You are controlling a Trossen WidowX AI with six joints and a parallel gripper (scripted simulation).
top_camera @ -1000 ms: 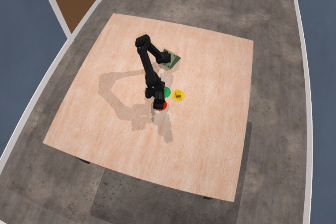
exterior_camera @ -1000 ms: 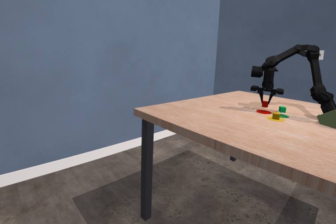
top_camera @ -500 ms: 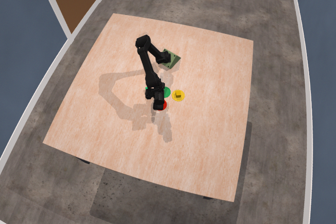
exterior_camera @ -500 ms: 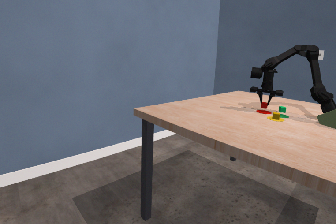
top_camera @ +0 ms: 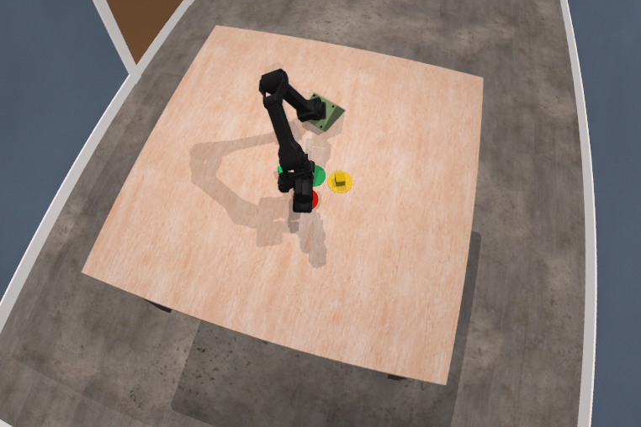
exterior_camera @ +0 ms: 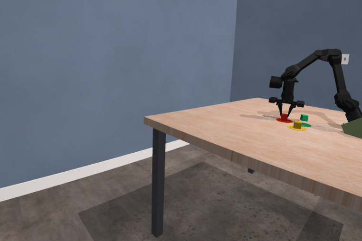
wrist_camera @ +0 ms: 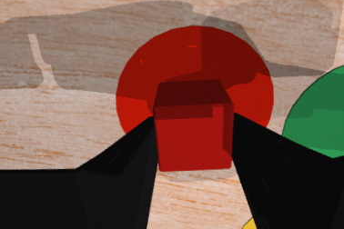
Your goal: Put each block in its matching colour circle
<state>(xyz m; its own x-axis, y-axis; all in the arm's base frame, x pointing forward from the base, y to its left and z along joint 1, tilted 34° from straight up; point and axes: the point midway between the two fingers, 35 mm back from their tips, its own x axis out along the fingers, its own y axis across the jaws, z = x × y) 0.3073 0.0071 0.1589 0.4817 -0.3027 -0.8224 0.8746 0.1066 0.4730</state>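
The red block is 40 mm below my hand. The rest, counted from my hand: red circle (60 mm below); green block (110 mm behind, 80 mm to the right, 40 mm below); green circle (100 mm behind, 30 mm to the left, 60 mm below).
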